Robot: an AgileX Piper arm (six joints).
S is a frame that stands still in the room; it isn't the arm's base.
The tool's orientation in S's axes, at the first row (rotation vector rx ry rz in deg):
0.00, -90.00, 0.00
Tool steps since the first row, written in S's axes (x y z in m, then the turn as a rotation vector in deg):
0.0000, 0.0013, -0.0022, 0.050, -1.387, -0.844
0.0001, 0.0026, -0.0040, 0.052, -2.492, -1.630
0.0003, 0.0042, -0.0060, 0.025, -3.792, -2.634
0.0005, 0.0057, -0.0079, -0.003, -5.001, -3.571
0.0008, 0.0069, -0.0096, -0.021, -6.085, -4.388
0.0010, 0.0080, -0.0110, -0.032, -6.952, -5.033
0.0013, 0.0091, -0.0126, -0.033, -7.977, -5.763
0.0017, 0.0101, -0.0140, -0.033, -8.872, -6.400
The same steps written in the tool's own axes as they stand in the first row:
-0.0022, 0.0013, 0.0000, -0.844, -1.387, -0.050
-0.0040, 0.0026, -0.0001, -1.630, -2.492, -0.052
-0.0060, 0.0042, -0.0003, -2.634, -3.792, -0.025
-0.0079, 0.0057, -0.0005, -3.571, -5.001, 0.003
-0.0096, 0.0069, -0.0008, -4.388, -6.085, 0.021
-0.0110, 0.0080, -0.0010, -5.033, -6.952, 0.032
-0.0126, 0.0091, -0.0013, -5.763, -7.977, 0.033
-0.0140, 0.0101, -0.0017, -6.400, -8.872, 0.033

